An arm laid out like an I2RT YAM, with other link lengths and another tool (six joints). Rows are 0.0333 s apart.
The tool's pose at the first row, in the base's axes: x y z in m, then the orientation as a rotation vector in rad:
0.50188, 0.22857, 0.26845, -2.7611, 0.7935, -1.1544
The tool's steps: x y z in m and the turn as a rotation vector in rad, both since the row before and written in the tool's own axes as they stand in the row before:
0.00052, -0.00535, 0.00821, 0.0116, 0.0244, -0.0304
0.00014, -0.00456, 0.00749, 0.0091, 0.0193, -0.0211
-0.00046, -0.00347, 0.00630, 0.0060, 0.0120, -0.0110
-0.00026, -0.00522, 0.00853, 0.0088, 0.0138, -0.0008
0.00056, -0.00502, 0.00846, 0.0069, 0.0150, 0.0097
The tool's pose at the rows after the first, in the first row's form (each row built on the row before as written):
0.51009, 0.23173, 0.26411, -2.7643, 0.7472, -1.1962
0.51727, 0.23456, 0.25995, -2.7641, 0.7141, -1.2286
0.52285, 0.23690, 0.25604, -2.7619, 0.6959, -1.2483
0.53085, 0.24041, 0.25116, -2.7495, 0.6887, -1.2686
0.53925, 0.24344, 0.24700, -2.7306, 0.6966, -1.2885

